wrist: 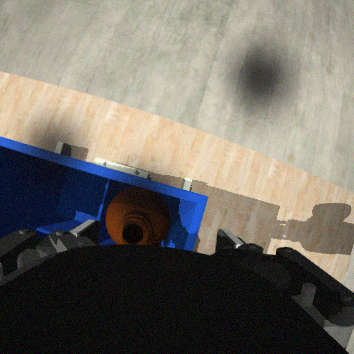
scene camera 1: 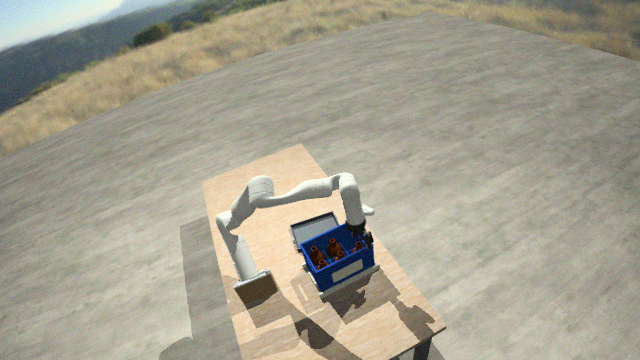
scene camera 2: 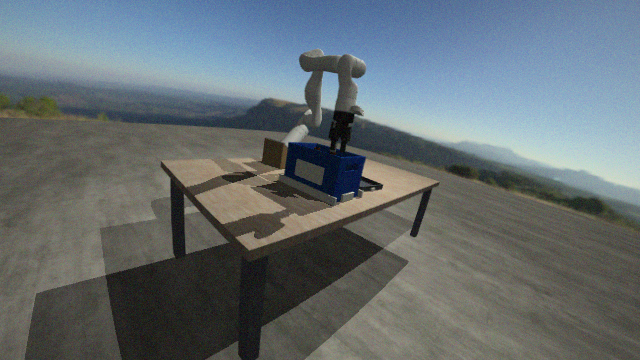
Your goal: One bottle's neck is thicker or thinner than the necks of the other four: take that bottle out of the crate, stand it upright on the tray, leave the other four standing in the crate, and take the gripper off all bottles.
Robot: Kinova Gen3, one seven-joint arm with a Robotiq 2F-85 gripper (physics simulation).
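Seen in the pictures: gripper, fingertip midpoint: (wrist: 157,238) (scene camera 1: 361,242) (scene camera 2: 337,152); arm's base, link origin: (scene camera 1: 250,277) (scene camera 2: 282,151).
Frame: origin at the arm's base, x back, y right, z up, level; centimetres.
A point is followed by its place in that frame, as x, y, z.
Note:
A blue crate (scene camera 1: 369,259) @(-53.1, 16.7, 1.4) (scene camera 2: 346,181) @(-55.0, 9.3, 0.5) (wrist: 165,189) @(-55.0, 13.2, 10.1) stands on the table. Five brown bottles stand in it: two in the row nearer the tray (scene camera 1: 315,231) @(-38.5, -19.9, -6.8) (scene camera 2: 373,184) @(-46.4, -27.7, -6.7), at the left (scene camera 1: 316,256) @(-32.0, 6.7, 5.3) and middle (scene camera 1: 334,248) @(-40.9, 6.2, 5.2), and three along the label side, at the left (scene camera 1: 322,264) @(-32.4, 14.8, 8.6), middle (scene camera 1: 340,256) @(-41.0, 14.3, 8.3) and right (scene camera 1: 358,246) @(-50.0, 13.1, 8.5). I cannot tell from these views whose neck differs. My gripper (scene camera 1: 363,238) @(-51.5, 13.8, 11.1) (scene camera 2: 338,150) @(-51.5, 13.8, 11.1) (wrist: 157,238) @(-51.5, 13.8, 11.1) is open and empty, low over the crate's right end. In the wrist view a bottle (wrist: 135,205) @(-52.4, 11.4, 5.2) shows beside the left finger, its mouth between the fingers. No bottle shows on the tray.
Light strips (scene camera 1: 350,282) @(-41.9, 18.9, -6.4) (scene camera 2: 310,190) @(-45.7, 18.5, -5.5) edge the crate's base on the table (scene camera 1: 265,165) @(-27.5, -99.5, -7.4) (scene camera 2: 400,180) @(-45.4, -64.9, -7.4) (wrist: 150,125) @(-63.5, 8.6, -7.4). The crate's walls and dividers surround the bottles. A brown block (scene camera 1: 256,291) @(-0.8, 7.8, -1.4) (scene camera 2: 274,153) @(-3.5, 7.7, -0.4) stands at the arm's base.

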